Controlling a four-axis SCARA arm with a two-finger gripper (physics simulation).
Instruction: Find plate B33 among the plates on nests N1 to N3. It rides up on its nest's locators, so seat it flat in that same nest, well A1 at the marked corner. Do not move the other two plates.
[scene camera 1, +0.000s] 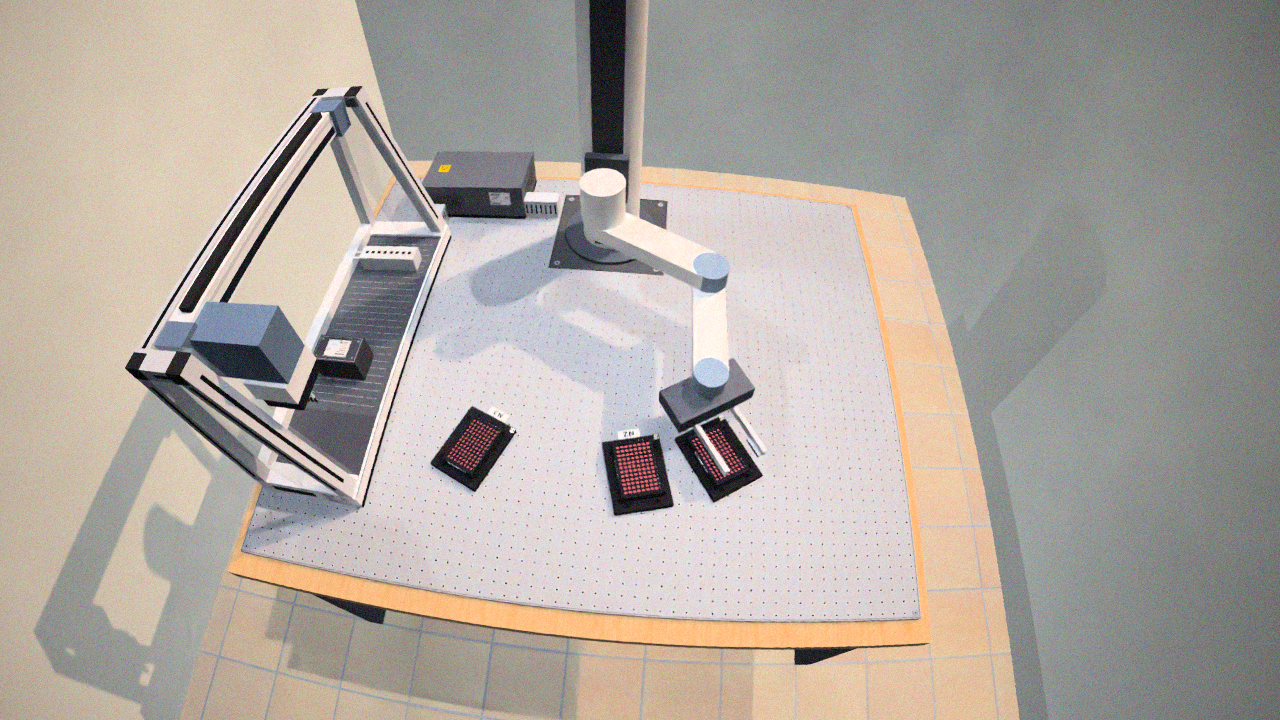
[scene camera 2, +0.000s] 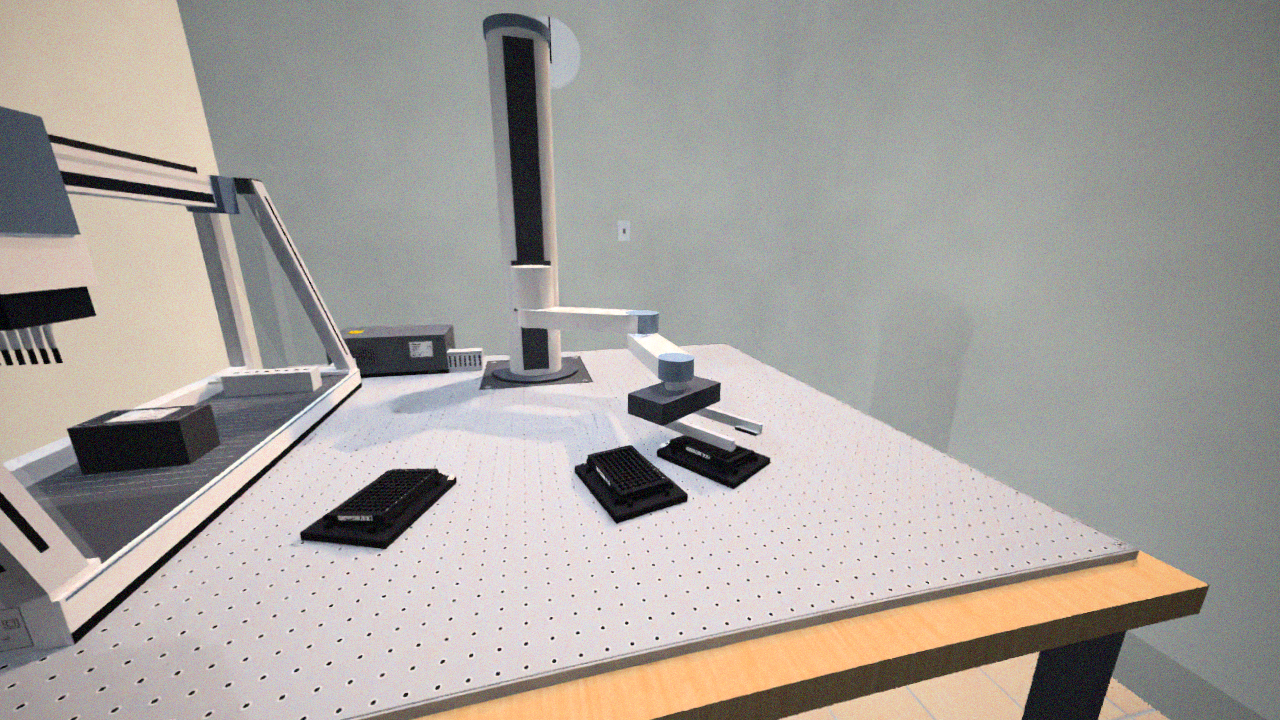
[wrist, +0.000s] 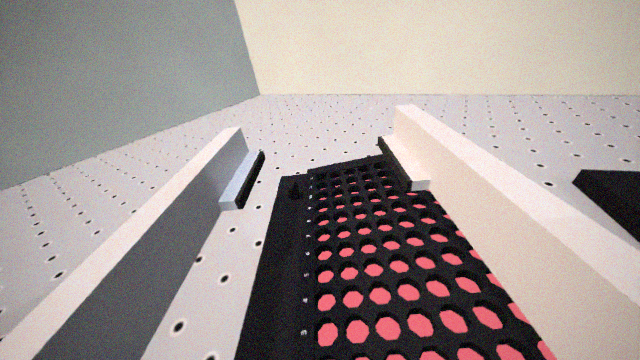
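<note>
Black plate B33 (scene camera 1: 732, 454) (scene camera 2: 701, 453) (wrist: 372, 270), with red wells, is on black nest N1 (scene camera 1: 716, 493) (scene camera 2: 733, 480) (wrist: 272, 280), the rightmost in the first scene view. Its end label is unreadable in the second scene view; whether it lies flat cannot be told. My gripper (scene camera 1: 743, 460) (scene camera 2: 744, 437) (wrist: 318, 134) is shut to its narrow setting, fingers apart and empty. One finger reaches over the plate's wells, the other beyond the nest's side. Plates with red wells also sit on the middle nest (scene camera 1: 640, 507) (scene camera 2: 617, 514) and left nest (scene camera 1: 472, 484) (scene camera 2: 344, 537).
A gantry frame (scene camera 1: 407, 161) (scene camera 2: 295, 268) with a blue-grey head (scene camera 1: 248, 342) (scene camera 2: 34, 174) stands at the left. A dark grey box (scene camera 1: 478, 183) (scene camera 2: 402, 351) is beside the arm's base. The middle nest's corner (wrist: 612, 192) shows close at the right in the wrist view.
</note>
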